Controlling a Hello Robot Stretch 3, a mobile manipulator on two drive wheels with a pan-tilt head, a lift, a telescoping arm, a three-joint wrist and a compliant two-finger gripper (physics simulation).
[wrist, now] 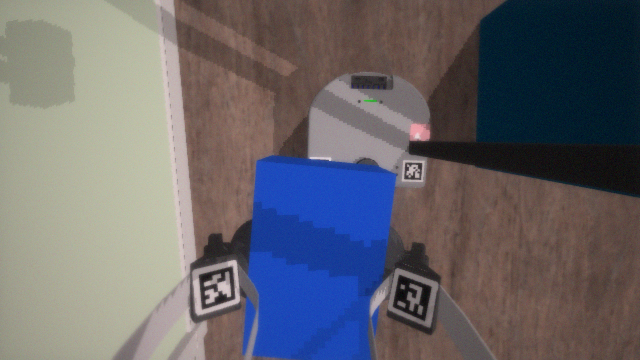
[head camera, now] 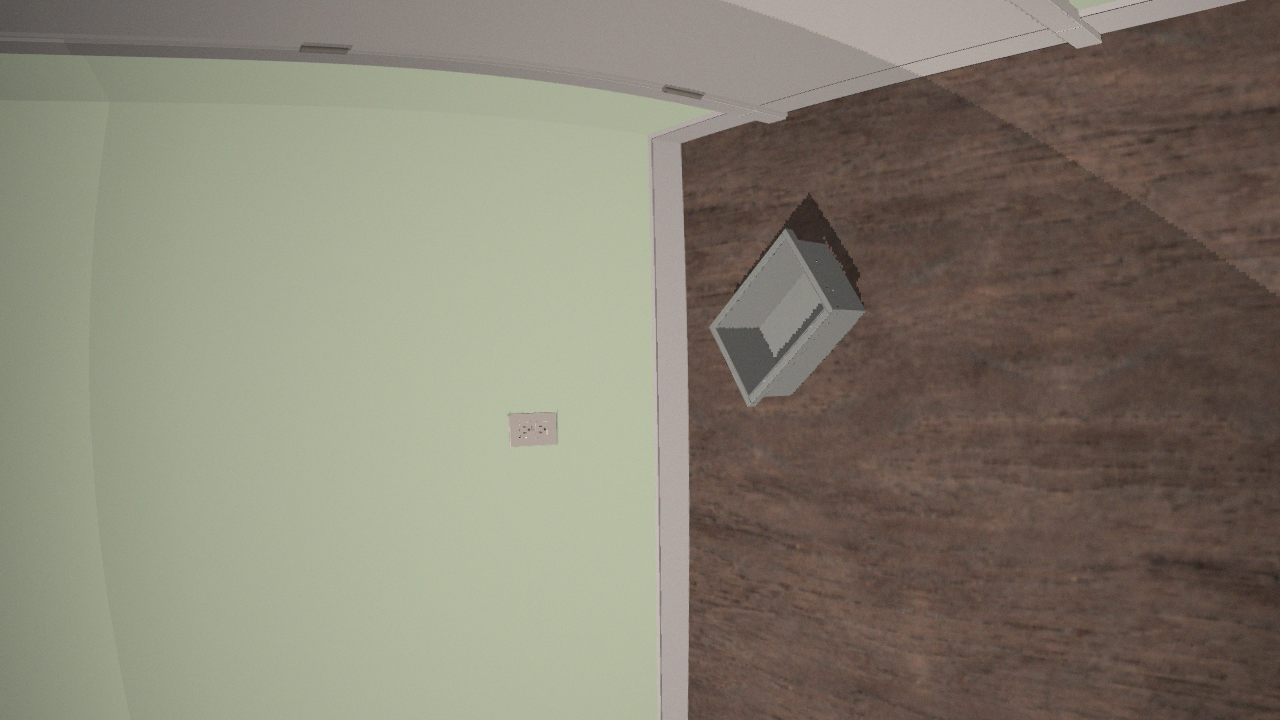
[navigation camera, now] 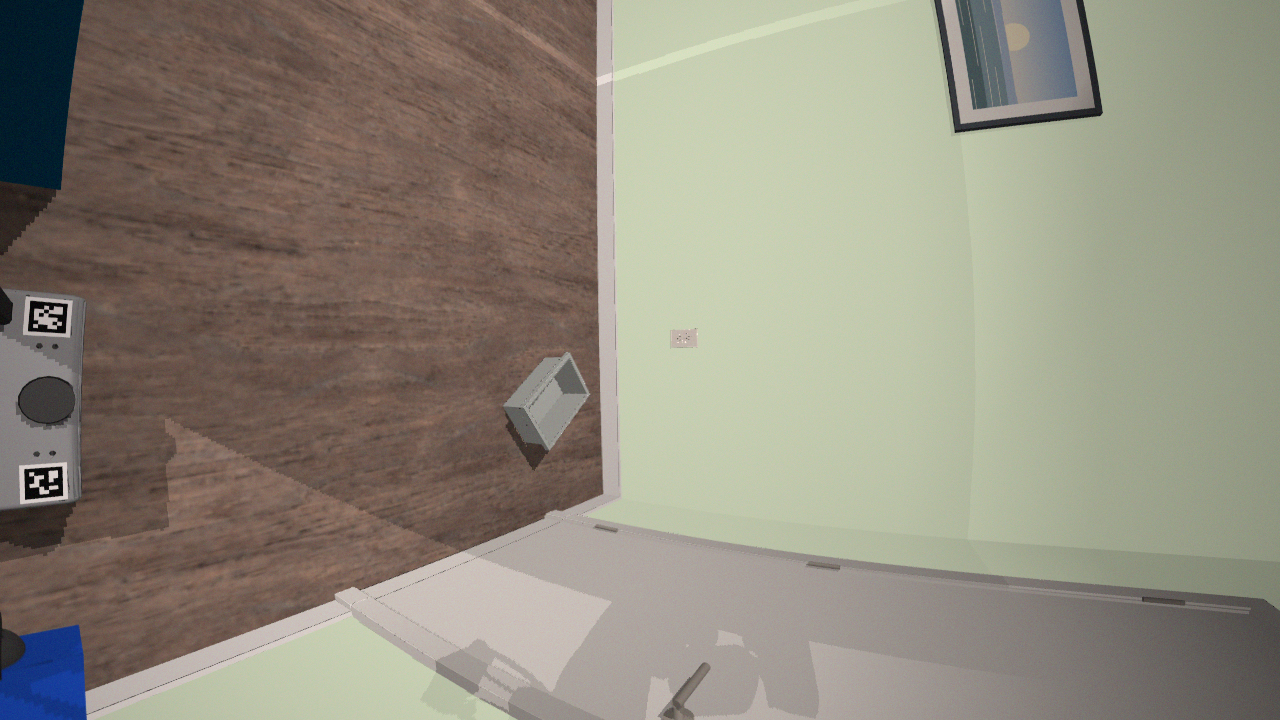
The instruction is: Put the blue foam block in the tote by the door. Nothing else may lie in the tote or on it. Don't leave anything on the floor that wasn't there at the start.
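Pixels of known places: gripper, fingertip midpoint: (wrist: 316, 245); robot's base, origin of the base link: (navigation camera: 47, 395).
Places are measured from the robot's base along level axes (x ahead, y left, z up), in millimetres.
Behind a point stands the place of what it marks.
Note:
The blue foam block (wrist: 320, 215) @(x -50, y -122, z 905 mm) (navigation camera: 44, 676) @(x 4, y -101, z 905 mm) is held between the two rubber fingertips of my gripper (wrist: 316, 245) @(x -22, y -123, z 865 mm), which is shut on its sides. The block is above the floor, and its lower end in the wrist view is cut off by the frame edge. In the navigation view, part of the block shows at the bottom left corner with a dark fingertip on it. The grey tote (head camera: 810, 362) @(x 1300, y 58, z 33 mm) (navigation camera: 534, 383) @(x 1270, y 33, z 59 mm) stands upright on the floor near the corner by the door (head camera: 537, 35) @(x 1260, y -484, z 679 mm) (navigation camera: 895, 617) @(x 1177, y -490, z 1235 mm), apart from the block. No object shows inside it.
My base (wrist: 360, 125) @(x -123, y -23, z 160 mm) (navigation camera: 53, 434) @(x 11, y -55, z 160 mm) stands on the wood floor. The black mast (wrist: 525, 162) @(x -64, y 116, z 666 mm) crosses the wrist view at right. A dark blue piece of furniture (wrist: 560, 75) @(x -230, y 364, z 355 mm) (navigation camera: 31, 89) @(x -43, y 376, z 441 mm) stands beside the base. A pale green wall (head camera: 358, 313) @(x 1759, y -25, z 805 mm) (navigation camera: 787, 268) @(x 1727, y 454, z 819 mm) rises behind the tote.

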